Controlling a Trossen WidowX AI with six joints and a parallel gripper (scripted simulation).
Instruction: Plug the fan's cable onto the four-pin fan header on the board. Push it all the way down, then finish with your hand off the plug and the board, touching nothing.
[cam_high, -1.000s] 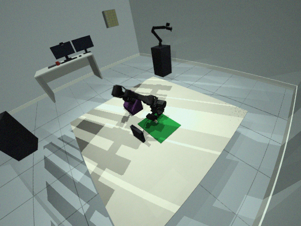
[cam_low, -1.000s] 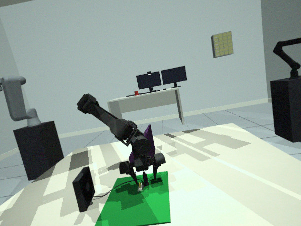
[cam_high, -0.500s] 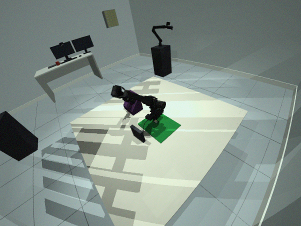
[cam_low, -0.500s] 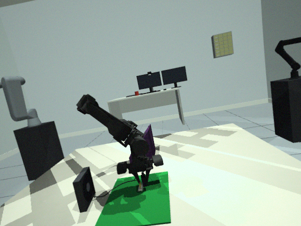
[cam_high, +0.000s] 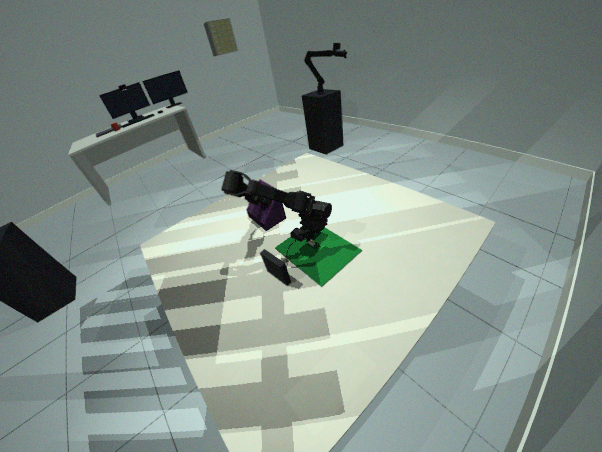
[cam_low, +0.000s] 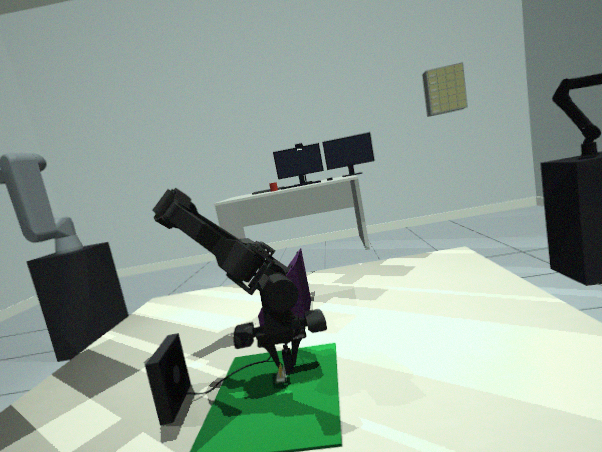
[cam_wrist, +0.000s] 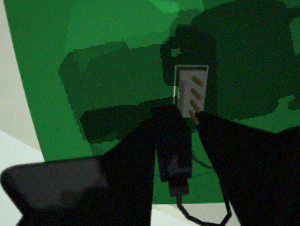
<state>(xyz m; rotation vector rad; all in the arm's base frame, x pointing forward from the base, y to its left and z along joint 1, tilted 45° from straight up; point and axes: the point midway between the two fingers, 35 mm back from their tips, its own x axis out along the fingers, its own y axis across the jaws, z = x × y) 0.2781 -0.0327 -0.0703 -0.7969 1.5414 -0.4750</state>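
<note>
Now: gripper tip 10 mm below the black fan plug and 10 mm past it. Round my gripper tip: green board: 60 mm ahead, 30 mm below, 20 mm to the right; black fan: 210 mm to the right, 50 mm ahead, 40 mm above; pale header: 20 mm below, 20 mm ahead, 10 mm to the right.
</note>
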